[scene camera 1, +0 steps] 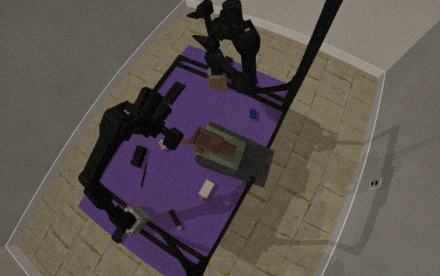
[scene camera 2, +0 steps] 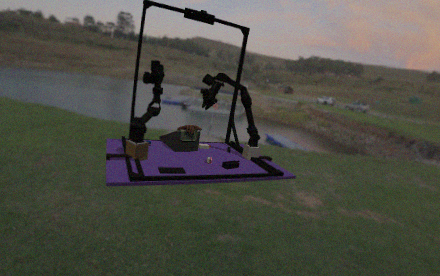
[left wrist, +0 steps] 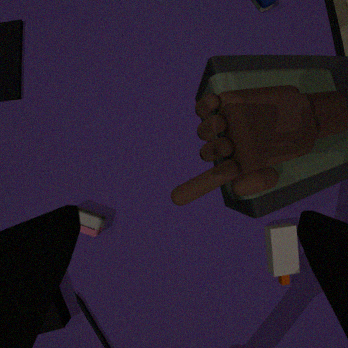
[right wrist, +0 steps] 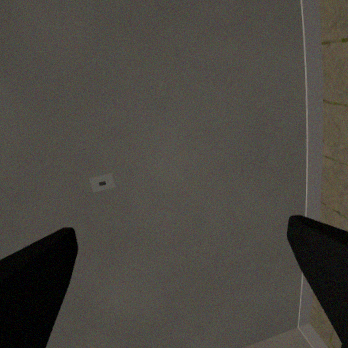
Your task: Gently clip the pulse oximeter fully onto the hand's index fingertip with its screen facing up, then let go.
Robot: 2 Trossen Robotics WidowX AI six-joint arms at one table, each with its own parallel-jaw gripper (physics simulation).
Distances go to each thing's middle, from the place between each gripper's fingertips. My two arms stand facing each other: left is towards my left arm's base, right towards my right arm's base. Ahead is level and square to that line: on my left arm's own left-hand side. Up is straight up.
Now: right hand 340 mm to the right of the index finger (left wrist: 228, 169), 290 mm above it and 120 mm past it. The rest, counted from my right hand: white box with orange end (left wrist: 281, 246): 480 mm to the left, 470 mm below, 260 mm behind.
My left hand is 150 mm above the index finger, 30 mm past it and 10 mm to the left of it. The rest, counted from my left hand: white box with orange end 330 mm below, 170 mm behind, 130 mm to the left.
